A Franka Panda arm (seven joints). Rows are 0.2 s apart.
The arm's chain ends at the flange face. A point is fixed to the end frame.
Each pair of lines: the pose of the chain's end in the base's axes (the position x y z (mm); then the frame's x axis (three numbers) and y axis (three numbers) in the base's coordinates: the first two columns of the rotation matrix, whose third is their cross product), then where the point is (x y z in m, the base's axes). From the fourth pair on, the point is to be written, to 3 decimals.
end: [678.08, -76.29, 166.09, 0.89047, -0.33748, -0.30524, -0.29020, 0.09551, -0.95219]
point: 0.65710 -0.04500 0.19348
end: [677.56, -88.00, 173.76, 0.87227, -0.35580, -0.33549, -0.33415, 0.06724, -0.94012]
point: 0.65816 -0.05563 0.20106
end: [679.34, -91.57, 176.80, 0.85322, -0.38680, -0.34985, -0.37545, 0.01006, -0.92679]
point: 0.66146 -0.05728 0.20276
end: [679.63, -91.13, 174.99, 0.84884, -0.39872, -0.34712, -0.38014, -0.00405, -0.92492]
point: 0.662 -0.056 0.200
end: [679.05, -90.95, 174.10, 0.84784, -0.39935, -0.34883, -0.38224, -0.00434, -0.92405]
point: 0.662 -0.056 0.200
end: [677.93, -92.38, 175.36, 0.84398, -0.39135, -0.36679, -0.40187, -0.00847, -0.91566]
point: 0.661 -0.058 0.201
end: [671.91, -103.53, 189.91, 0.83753, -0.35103, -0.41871, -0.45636, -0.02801, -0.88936]
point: 0.655 -0.070 0.217
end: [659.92, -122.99, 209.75, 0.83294, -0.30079, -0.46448, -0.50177, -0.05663, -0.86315]
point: 0.642 -0.090 0.238
